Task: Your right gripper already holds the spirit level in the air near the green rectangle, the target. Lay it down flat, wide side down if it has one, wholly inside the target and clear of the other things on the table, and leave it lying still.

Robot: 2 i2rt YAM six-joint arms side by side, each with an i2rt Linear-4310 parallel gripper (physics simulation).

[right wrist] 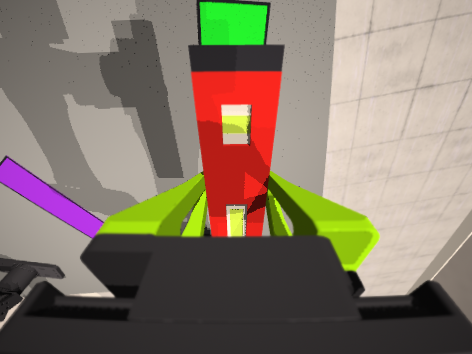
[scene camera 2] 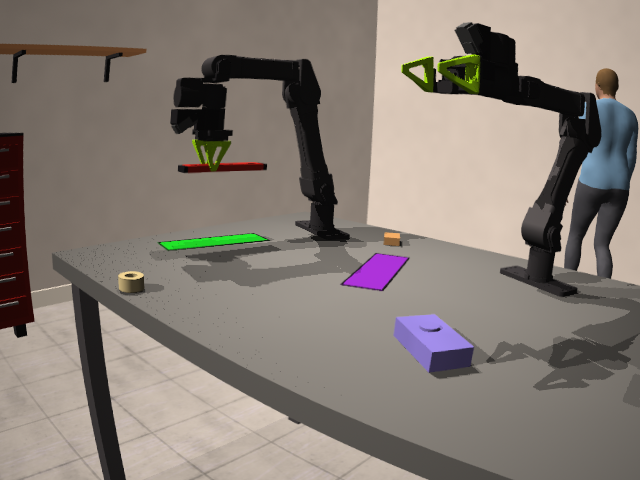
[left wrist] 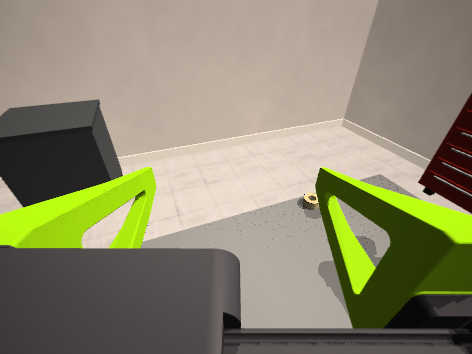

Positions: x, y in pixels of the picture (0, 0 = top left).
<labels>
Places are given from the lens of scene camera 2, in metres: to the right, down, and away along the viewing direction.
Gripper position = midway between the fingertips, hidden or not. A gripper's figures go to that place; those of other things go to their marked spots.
left gripper [scene camera 2: 419, 67]: 0.16, -0.28, 0.81
right gripper [scene camera 2: 209, 170]: -0.26, -0.17, 1.25
violet box [scene camera 2: 437, 347]: 0.15, 0.14, 0.67
purple rectangle [scene camera 2: 376, 273]: 0.12, 0.07, 1.10
green rectangle [scene camera 2: 252, 237]: -0.17, -0.01, 1.36
The marked spots on the purple rectangle and the violet box are 0.44 m apart.
</labels>
